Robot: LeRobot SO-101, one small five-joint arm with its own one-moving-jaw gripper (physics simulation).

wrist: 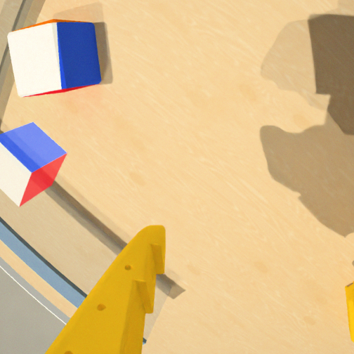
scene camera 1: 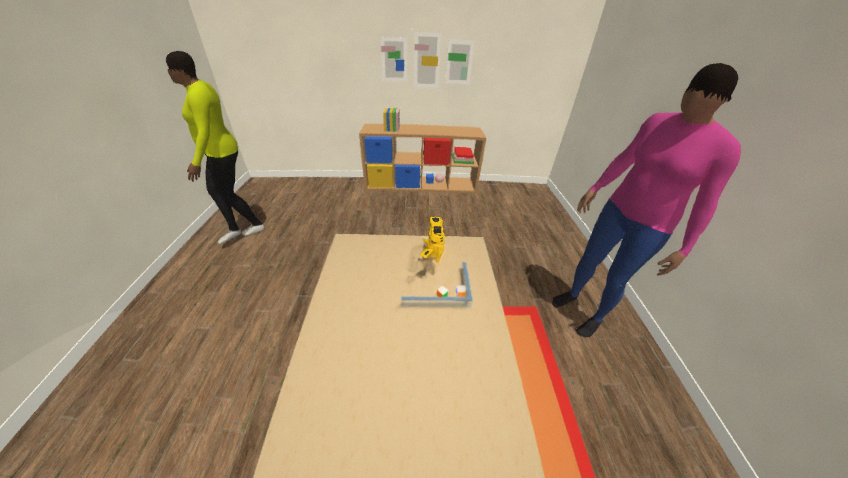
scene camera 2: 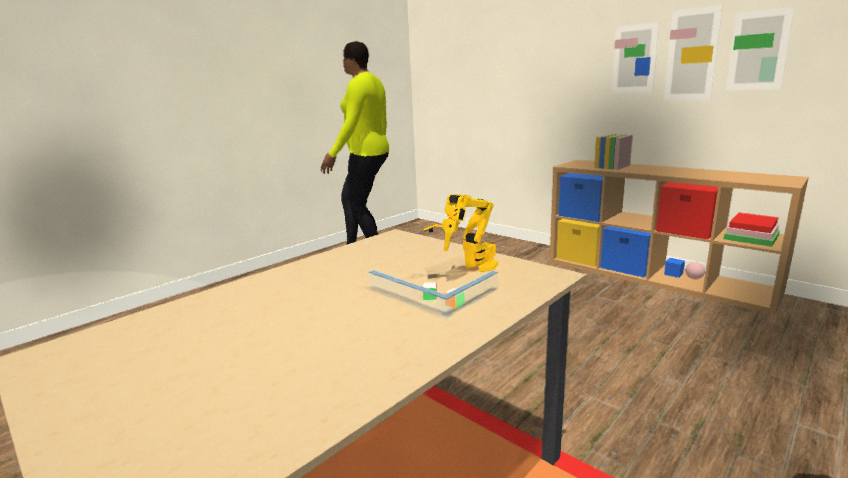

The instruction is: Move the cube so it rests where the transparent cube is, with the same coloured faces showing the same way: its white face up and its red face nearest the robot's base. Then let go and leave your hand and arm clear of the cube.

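Where they show: hand, tool point: [scene camera 1: 436,262] [scene camera 2: 445,249]; arm's base, link origin: [scene camera 1: 433,254] [scene camera 2: 477,267].
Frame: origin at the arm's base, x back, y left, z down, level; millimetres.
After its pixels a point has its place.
The cube [scene camera 1: 442,291] [scene camera 2: 429,292] [wrist: 55,59] lies flat on the table with its white face up, turned at an angle to the transparent cube. In the wrist view its blue side shows broadly, with slivers of red and orange. The transparent cube [scene camera 1: 460,290] [scene camera 2: 454,298] [wrist: 34,162] is paler, white face up, beside it and nearer the wall corner; the two are apart. My gripper [scene camera 1: 430,256] @[x -169, y 4, z -113 mm] [scene camera 2: 436,238] @[x -169, y 4, z -113 mm] [wrist: 255,247] is open and empty, raised above the table on the base side of both cubes. One jaw shows large; the other shows at the right edge of the wrist view.
A low see-through L-shaped wall with a blue top edge [scene camera 1: 436,298] @[x -343, y -1, z -60 mm] [scene camera 2: 403,281] @[x -340, y -14, z -60 mm] [wrist: 42,265] stands around the cubes on two sides, away from the base and along one side. The table [scene camera 1: 391,368] @[x -636, y -183, z 0 mm] [scene camera 2: 237,356] @[x -814, y -107, z 0 mm] continues beyond it. Two people stand on the floor beside the table.
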